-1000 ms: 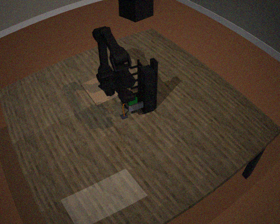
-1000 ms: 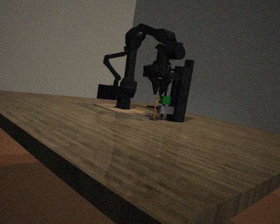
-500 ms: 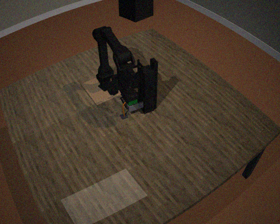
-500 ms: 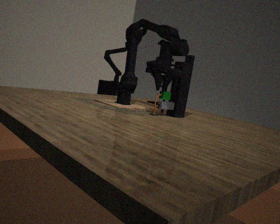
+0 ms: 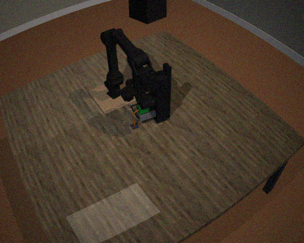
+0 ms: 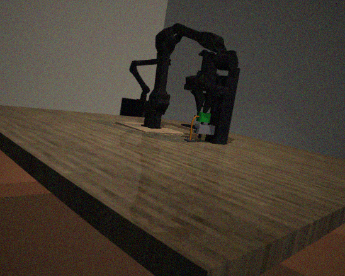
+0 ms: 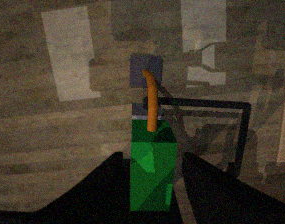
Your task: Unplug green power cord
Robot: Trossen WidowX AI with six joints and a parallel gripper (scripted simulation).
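Right now my gripper tip is 1 cm short of the green plug, 3 cm to the right of it and 1 cm above it.
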